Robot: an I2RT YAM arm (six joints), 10 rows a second.
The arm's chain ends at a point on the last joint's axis. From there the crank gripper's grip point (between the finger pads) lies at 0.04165 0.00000 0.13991 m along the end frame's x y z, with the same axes.
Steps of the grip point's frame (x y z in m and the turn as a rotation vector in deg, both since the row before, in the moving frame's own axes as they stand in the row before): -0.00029 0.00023 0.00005 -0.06 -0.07 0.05; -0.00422 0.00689 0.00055 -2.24 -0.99 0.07; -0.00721 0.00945 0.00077 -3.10 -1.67 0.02; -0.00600 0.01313 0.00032 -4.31 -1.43 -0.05; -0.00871 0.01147 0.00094 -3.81 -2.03 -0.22; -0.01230 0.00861 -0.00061 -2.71 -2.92 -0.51
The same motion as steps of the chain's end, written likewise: -0.00012 0.00005 0.00000 -0.06 -0.07 0.05; -0.00179 0.00136 -0.00004 -2.24 -0.99 0.07; -0.00312 0.00184 -0.00018 -3.10 -1.67 0.02; -0.00250 0.00261 -0.00028 -4.31 -1.43 -0.05; -0.00375 0.00228 -0.00014 -3.81 -2.03 -0.22; -0.00515 0.00229 -0.00240 -2.71 -2.92 -0.51
